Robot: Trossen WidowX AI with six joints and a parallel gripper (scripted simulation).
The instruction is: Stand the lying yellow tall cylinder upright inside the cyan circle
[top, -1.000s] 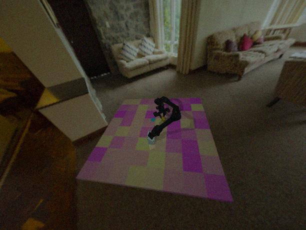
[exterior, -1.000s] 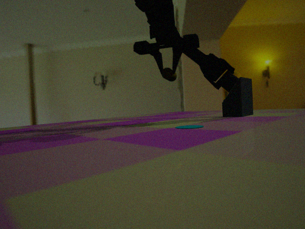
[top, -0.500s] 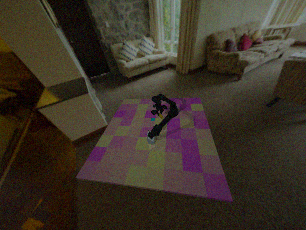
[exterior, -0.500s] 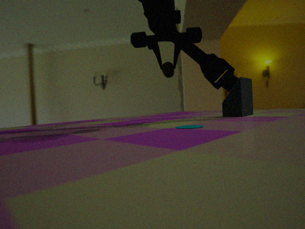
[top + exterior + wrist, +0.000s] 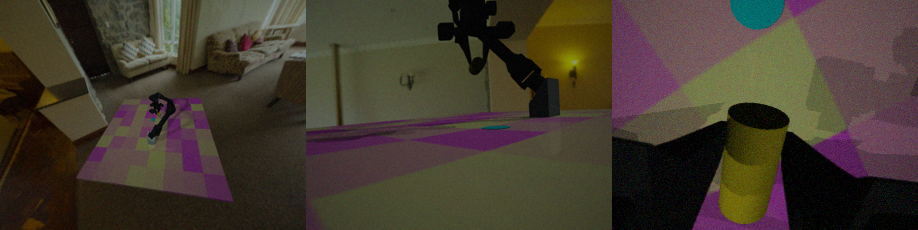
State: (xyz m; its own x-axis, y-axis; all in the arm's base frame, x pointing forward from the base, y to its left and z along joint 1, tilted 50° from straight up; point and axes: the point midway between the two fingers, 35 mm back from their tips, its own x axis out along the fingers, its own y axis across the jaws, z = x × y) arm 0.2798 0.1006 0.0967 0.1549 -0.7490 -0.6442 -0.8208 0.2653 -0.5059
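The cyan circle lies 150 mm below my gripper tip, 80 mm to the left of it and 30 mm ahead of it. The rest, counted from my gripper tip: yellow tall cylinder: 20 mm to the right, 10 mm behind.
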